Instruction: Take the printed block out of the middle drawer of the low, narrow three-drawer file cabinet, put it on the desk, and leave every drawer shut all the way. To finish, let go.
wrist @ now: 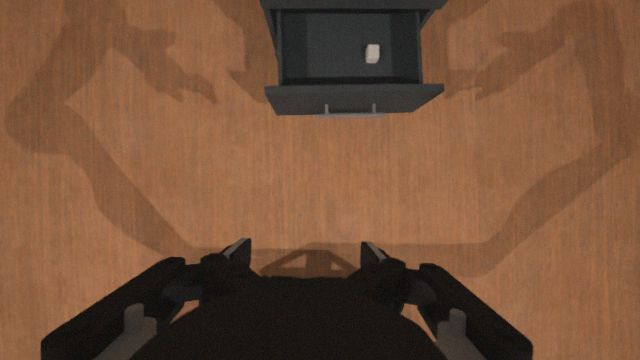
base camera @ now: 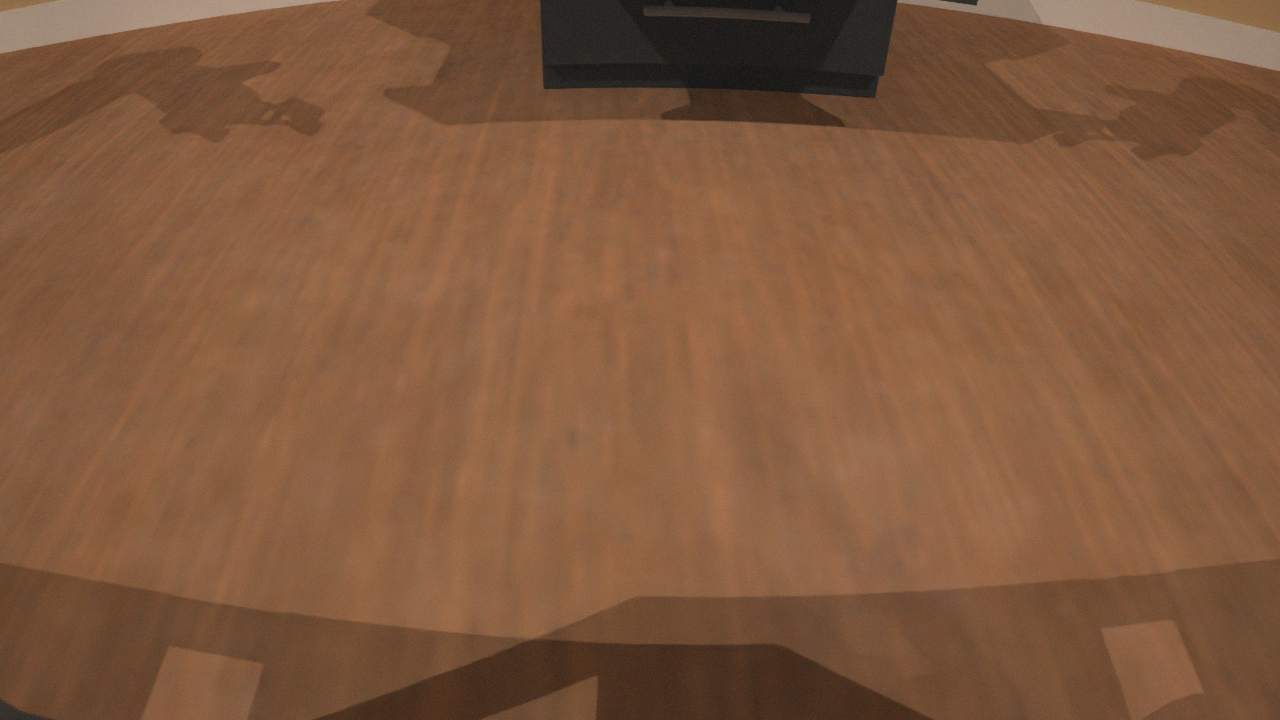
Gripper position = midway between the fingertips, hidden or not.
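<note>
Wrist view: my gripper (wrist: 306, 252) is visible, as is a drawer (wrist: 322, 70).
</note>
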